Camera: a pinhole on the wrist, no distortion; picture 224 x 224 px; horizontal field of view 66.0 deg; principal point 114.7 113.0 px. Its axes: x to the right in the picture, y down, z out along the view. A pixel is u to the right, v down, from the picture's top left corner.
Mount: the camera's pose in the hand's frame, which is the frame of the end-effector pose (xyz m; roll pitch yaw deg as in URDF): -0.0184 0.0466 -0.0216 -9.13 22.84 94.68
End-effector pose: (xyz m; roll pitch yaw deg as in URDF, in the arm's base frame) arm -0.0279 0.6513 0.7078 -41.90 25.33 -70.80
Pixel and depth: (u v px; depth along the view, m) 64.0 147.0 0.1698
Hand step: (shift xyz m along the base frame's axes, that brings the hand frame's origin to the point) 0.1205 0.0862 0.0978
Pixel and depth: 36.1 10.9 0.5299
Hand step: 0.5423 -0.1916 0.2763
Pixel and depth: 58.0 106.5 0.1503
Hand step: 0.1232 0.0507 0.0723
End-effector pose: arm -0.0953 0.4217 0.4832 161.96 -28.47 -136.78
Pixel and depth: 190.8 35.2 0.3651
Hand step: -0.3788 0.2199 -0.1021
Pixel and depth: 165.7 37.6 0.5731
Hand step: -0.5672 0.2533 -0.2208
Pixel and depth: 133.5 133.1 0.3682
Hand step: -0.1887 0.2248 -0.2491
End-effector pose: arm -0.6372 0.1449 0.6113 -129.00 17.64 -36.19
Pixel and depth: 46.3 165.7 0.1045
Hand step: -0.0490 0.0844 -0.0623
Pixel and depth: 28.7 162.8 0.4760
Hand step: -0.0172 0.4901 -0.2104
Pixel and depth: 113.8 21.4 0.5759
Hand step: 0.1313 0.1982 -0.6030
